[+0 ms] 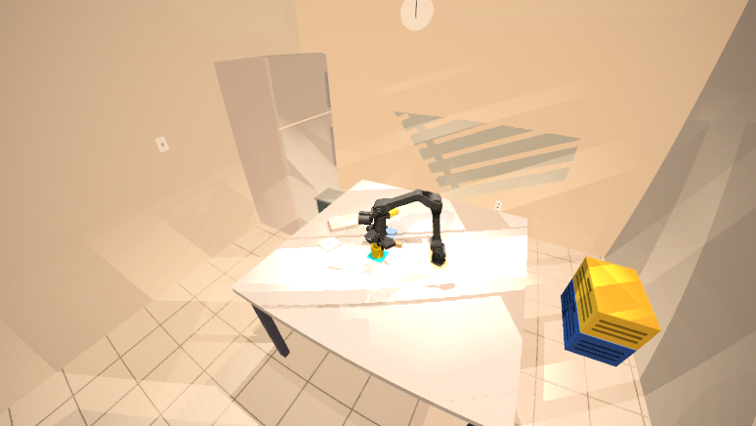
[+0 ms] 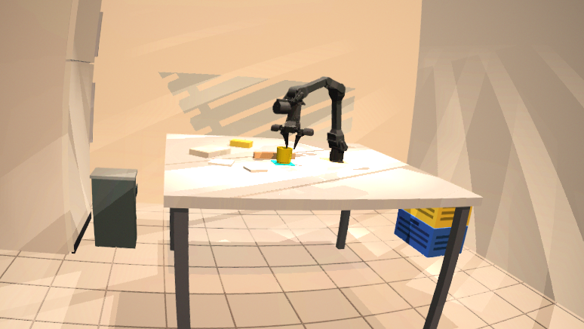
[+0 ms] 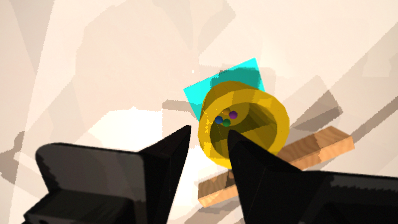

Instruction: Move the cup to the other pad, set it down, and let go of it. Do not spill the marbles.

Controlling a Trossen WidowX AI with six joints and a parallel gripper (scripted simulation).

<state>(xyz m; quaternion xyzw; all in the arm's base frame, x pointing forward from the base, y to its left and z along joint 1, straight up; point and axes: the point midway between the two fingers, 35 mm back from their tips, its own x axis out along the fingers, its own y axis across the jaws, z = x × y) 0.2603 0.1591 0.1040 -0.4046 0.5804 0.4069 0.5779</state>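
The yellow cup is 4 cm below my gripper tip, 2 cm ahead of it and 1 cm to the right of it. Also, from my gripper tip: yellow block 38 cm to the right, 22 cm ahead, 6 cm below; wooden block 11 cm to the right, 7 cm below, 6 cm ahead.
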